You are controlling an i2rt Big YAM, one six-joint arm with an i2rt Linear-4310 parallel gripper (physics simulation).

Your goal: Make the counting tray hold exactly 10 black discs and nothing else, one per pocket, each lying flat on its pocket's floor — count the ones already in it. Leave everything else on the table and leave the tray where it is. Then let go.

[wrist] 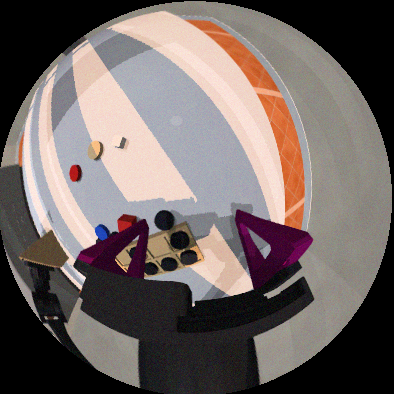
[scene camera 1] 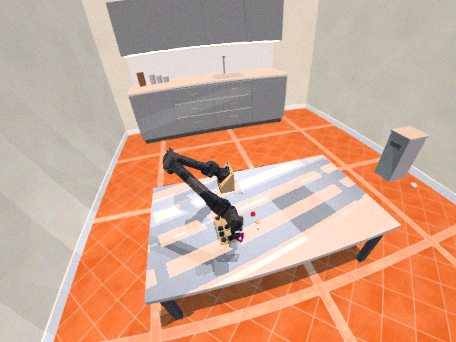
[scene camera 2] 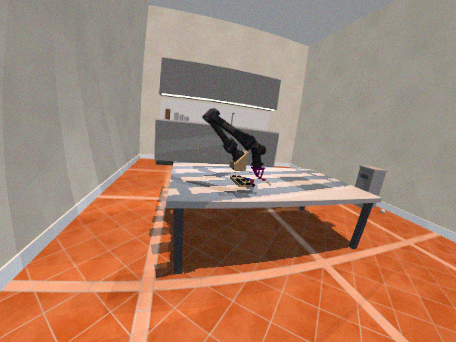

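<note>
The tan counting tray (scene camera 1: 218, 237) (wrist: 160, 246) lies on the table, black discs in several pockets. In the wrist view, a far-row pocket between two discs is empty; the left finger hides part of the tray. A loose black disc (wrist: 164, 220) lies just outside the tray's far edge. Another black disc (wrist: 114, 235) shows partly behind the left finger, beside a blue disc (wrist: 102, 231). My gripper (scene camera 1: 240, 237) (scene camera 2: 259, 176) (wrist: 190, 219) is open and empty, above the table near the tray. The loose disc and the tray's right end show between its fingers, in the wrist view.
A red cube (wrist: 126, 222) lies close to the tray. Farther off are a red disc (scene camera 1: 253, 214) (wrist: 75, 173), a tan disc (scene camera 1: 258, 221) (wrist: 95, 150) and a small whitish block (scene camera 1: 258, 228) (wrist: 120, 142). A tan wedge-shaped block (scene camera 1: 226, 184) (scene camera 2: 240, 163) (wrist: 45, 250) stands near the arm's base.
</note>
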